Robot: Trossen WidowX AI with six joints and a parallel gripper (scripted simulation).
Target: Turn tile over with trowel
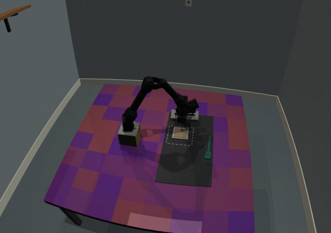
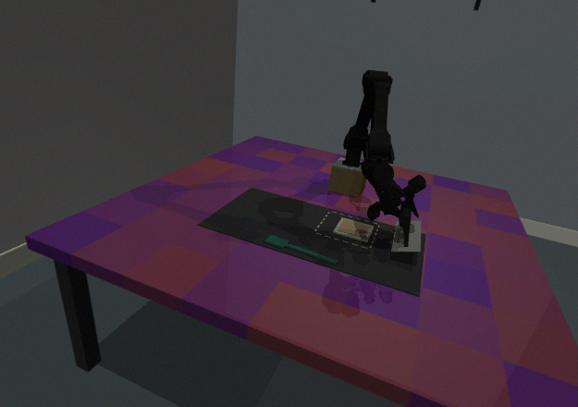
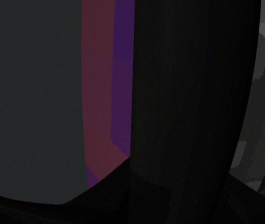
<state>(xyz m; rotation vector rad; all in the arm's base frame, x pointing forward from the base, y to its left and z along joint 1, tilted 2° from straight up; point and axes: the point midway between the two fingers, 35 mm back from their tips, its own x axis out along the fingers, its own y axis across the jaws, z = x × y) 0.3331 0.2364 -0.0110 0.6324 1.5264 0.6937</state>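
The tan tile lies 10 mm ahead of my gripper tip, 160 mm to the right of it and 80 mm below it. Also, from my gripper tip: teal trowel: 210 mm ahead, 290 mm to the right, 80 mm below; dark mat: 70 mm ahead, 270 mm to the right, 100 mm below.
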